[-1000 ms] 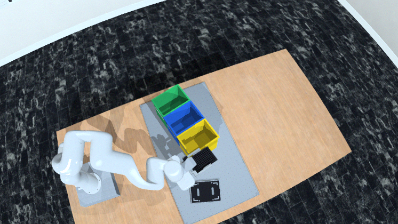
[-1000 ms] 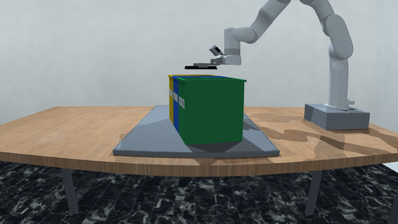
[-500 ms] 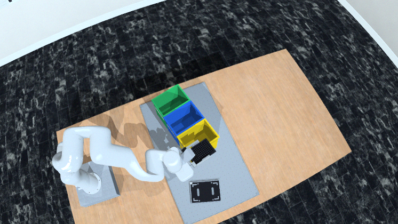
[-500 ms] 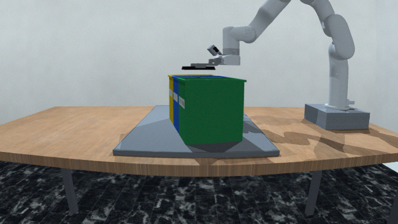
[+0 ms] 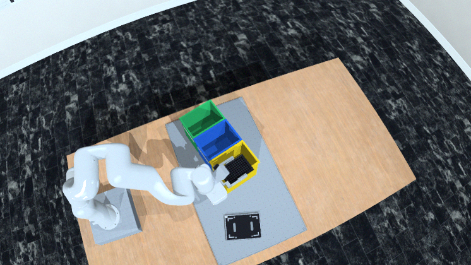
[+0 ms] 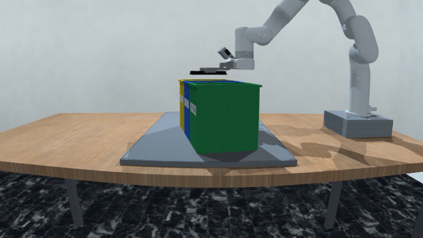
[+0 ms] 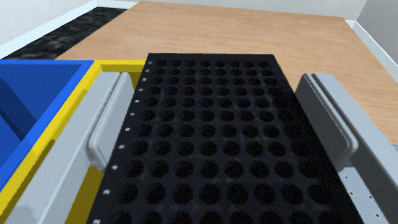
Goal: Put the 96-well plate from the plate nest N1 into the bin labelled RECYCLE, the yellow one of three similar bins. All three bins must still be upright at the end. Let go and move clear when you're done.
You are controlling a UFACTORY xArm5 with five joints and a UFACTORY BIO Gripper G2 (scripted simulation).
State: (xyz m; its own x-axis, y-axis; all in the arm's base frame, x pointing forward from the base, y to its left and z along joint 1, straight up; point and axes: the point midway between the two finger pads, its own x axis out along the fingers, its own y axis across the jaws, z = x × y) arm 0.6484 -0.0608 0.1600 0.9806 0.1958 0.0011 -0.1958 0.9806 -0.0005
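My hand is 1 cm short of the yellow recycle bin, 4 cm to the right of it and 13 cm above it. The rest, counted from my hand: black 96-well plate: 1 cm below; then plate nest N1: 6 cm behind, 21 cm to the right, 21 cm below; then blue bin: 1 cm behind, 17 cm to the left, 13 cm below.
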